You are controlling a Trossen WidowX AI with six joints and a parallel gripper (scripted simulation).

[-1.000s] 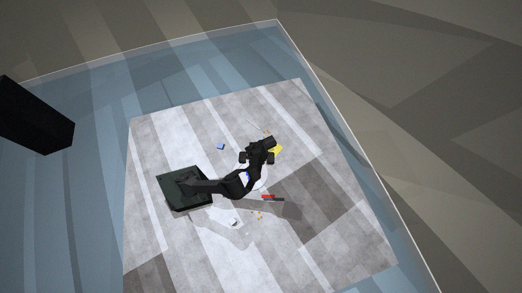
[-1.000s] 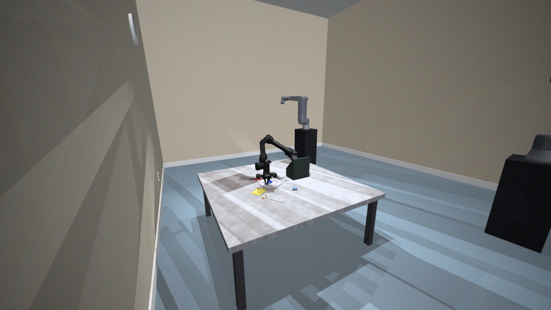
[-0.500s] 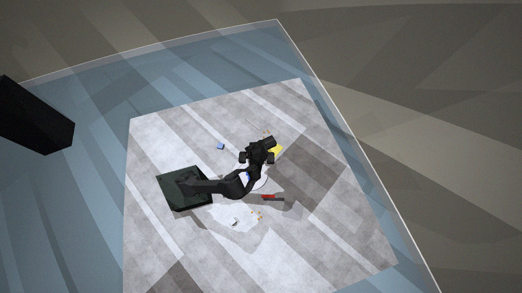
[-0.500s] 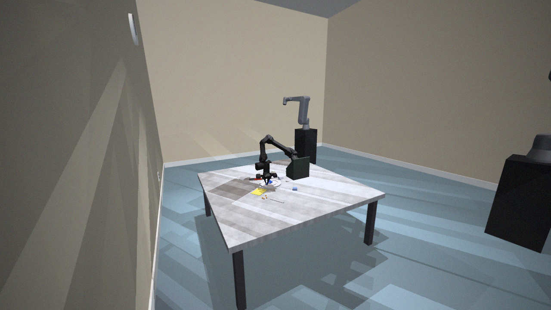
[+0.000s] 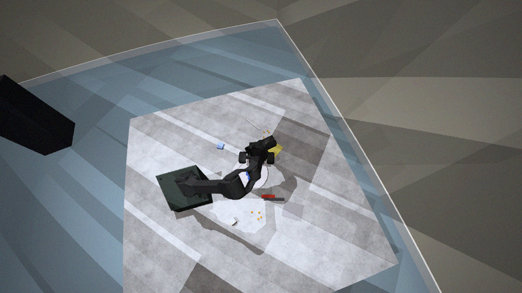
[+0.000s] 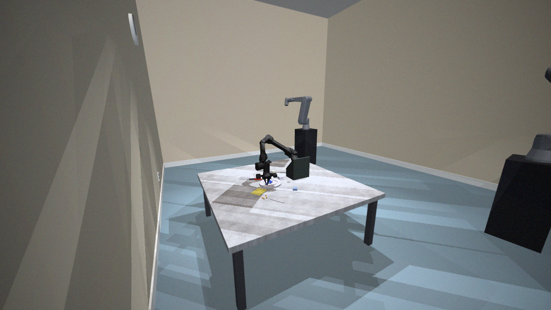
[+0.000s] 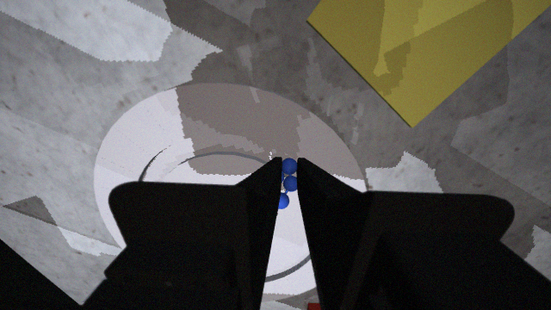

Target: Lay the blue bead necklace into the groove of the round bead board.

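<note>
The round white bead board lies 6 cm behind my gripper tip, 3 cm to the right of it and 1 cm below it. Also, from my gripper tip: blue block: 17 cm behind, 20 cm to the left, 1 cm below; yellow sheet: 11 cm ahead, 6 cm to the left, 2 cm below; grey tool: 20 cm to the right, 1 cm below.
</note>
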